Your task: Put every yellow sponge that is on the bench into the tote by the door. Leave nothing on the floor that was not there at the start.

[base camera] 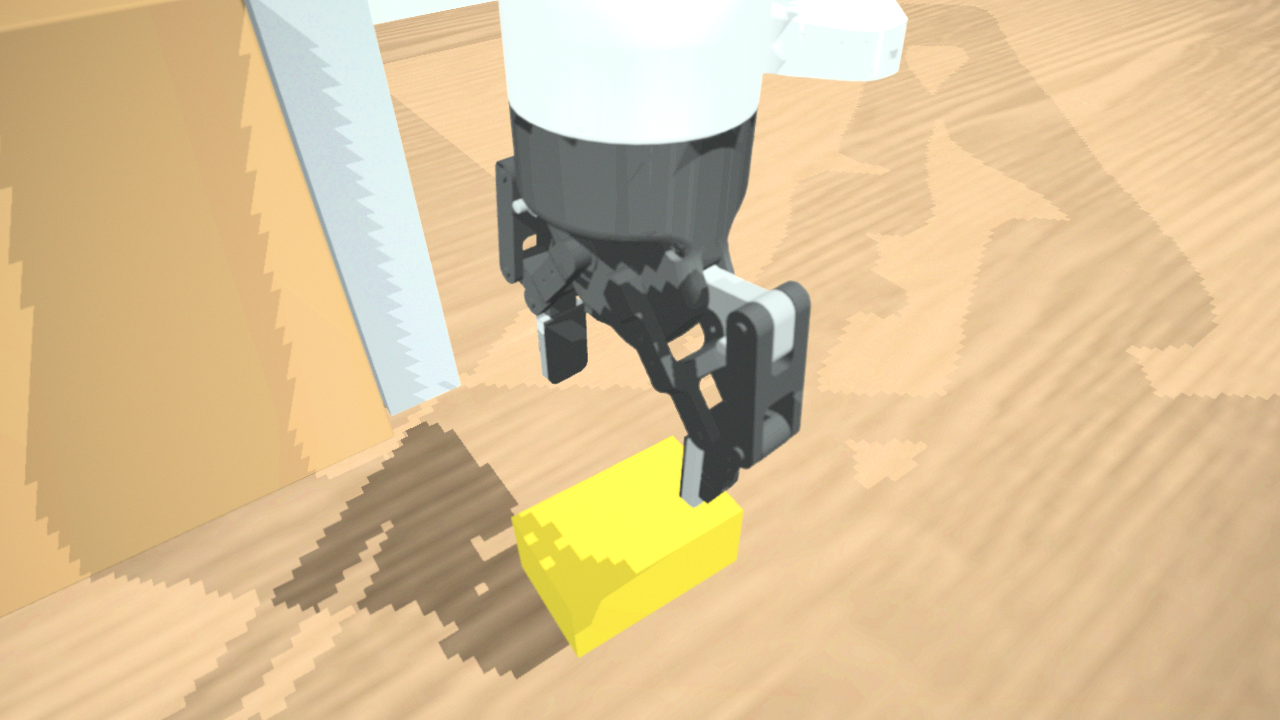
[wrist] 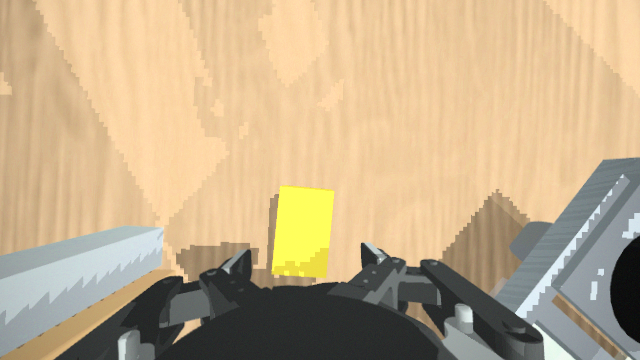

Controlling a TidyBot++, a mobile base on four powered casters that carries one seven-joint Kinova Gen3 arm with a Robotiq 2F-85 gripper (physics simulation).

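Places are measured from the arm's base along level axes (x ahead, y left, z up), in centimetres.
Pixels of known places: gripper, fingertip midpoint: (base camera: 628, 428) (wrist: 307, 258).
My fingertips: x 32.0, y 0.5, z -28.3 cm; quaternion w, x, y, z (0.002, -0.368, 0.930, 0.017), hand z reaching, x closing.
Behind a point stands the place of what it marks.
A yellow sponge (base camera: 626, 537) {x 31.2, y 0.8, z -35.2 cm} (wrist: 302, 230) {x 32.8, y 0.7, z -35.2 cm}, a rectangular block, lies flat on the wooden floor (base camera: 1029, 555) {x 33.6, y -21.4, z -39.7 cm} (wrist: 425, 125) {x 28.6, y -20.8, z -39.7 cm}. In the wrist view its near end lies between the two fingers' lines, a little nearer the left finger. My gripper (base camera: 631, 422) {x 32.0, y 0.5, z -28.3 cm} (wrist: 307, 258) {x 32.0, y 0.5, z -28.3 cm} is open and empty, pointing down above the sponge. In the base view the nearer fingertip hides part of the sponge's far right top edge. The tote by the door does not show in either view.
A tan panel (base camera: 161, 295) {x 36.7, y 22.7, z -24.8 cm} with a pale grey upright edge (base camera: 366, 205) {x 44.9, y 15.4, z -24.6 cm} (wrist: 100, 255) {x 46.1, y 13.9, z -31.9 cm} stands on the floor close to the left of the gripper and sponge. My grey mobile base (wrist: 575, 240) {x 14.8, y -15.5, z -28.7 cm} shows at the right of the wrist view.
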